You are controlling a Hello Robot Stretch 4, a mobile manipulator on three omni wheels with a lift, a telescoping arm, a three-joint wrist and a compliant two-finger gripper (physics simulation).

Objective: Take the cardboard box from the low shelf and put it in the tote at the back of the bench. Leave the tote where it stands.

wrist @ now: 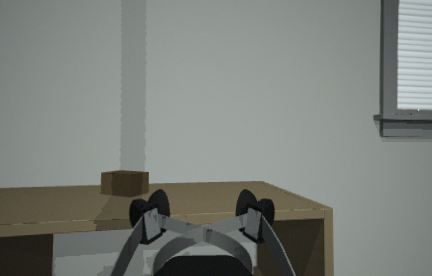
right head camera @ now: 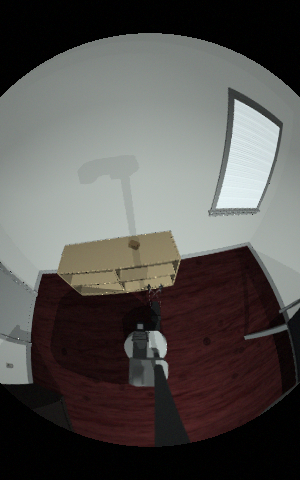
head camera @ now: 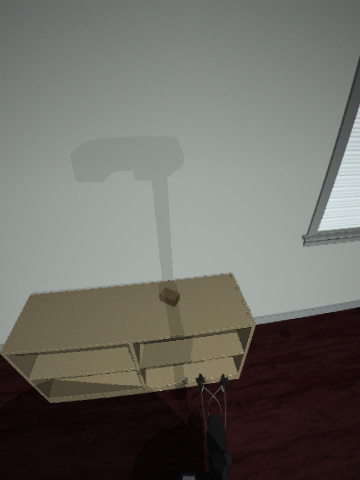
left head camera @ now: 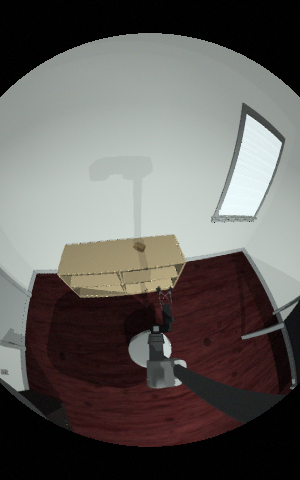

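Seen in the pictures: gripper, fingertip midpoint: (wrist: 202, 206) (right head camera: 154, 283) (head camera: 211, 373) (left head camera: 163, 285); robot's base, origin of the base link: (left head camera: 148, 347).
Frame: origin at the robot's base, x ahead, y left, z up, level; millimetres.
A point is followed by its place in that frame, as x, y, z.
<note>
The small brown cardboard box (head camera: 169, 296) {880, 110, 632} (left head camera: 139, 247) {871, 109, 626} (right head camera: 134, 244) {875, 97, 632} (wrist: 124, 183) {860, 101, 611} stands on the top board of the low wooden shelf (head camera: 75, 320) {747, 586, 582} (left head camera: 90, 255) {785, 574, 582} (right head camera: 90, 254) {789, 539, 582} (wrist: 225, 195) {872, -126, 582}, right of its middle. My gripper (head camera: 212, 380) {485, -81, 647} (left head camera: 164, 290) {485, -81, 647} (right head camera: 155, 287) {485, -81, 647} (wrist: 202, 206) {485, -81, 647} is open and empty, its two fingertips wide apart. In the head view it shows in front of the shelf's right half; in the wrist view the box is beyond the fingers and to the left, apart from them. The tote and the bench top do not show in these views.
The wall stands directly behind the shelf, with a window (head camera: 345, 180) {1225, -820, 1136} (left head camera: 250, 170) {1258, -1016, 1426} (right head camera: 247, 157) {1258, -1017, 1446} (wrist: 417, 55) {1228, -836, 1021} to the right. A pale table leg (left head camera: 262, 331) {-104, -1193, 375} (right head camera: 265, 332) {-105, -1193, 381} shows at the right. A dark cabinet (left head camera: 47, 407) (right head camera: 42, 405) stands at the lower left.
</note>
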